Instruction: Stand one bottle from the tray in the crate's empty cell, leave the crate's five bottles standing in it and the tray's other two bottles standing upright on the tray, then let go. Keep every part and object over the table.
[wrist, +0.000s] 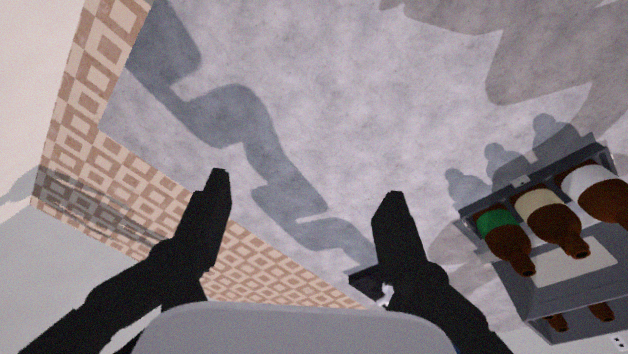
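My gripper (307, 196) visible. Brown bottle (506, 239), pale panel (554, 266) also visible.
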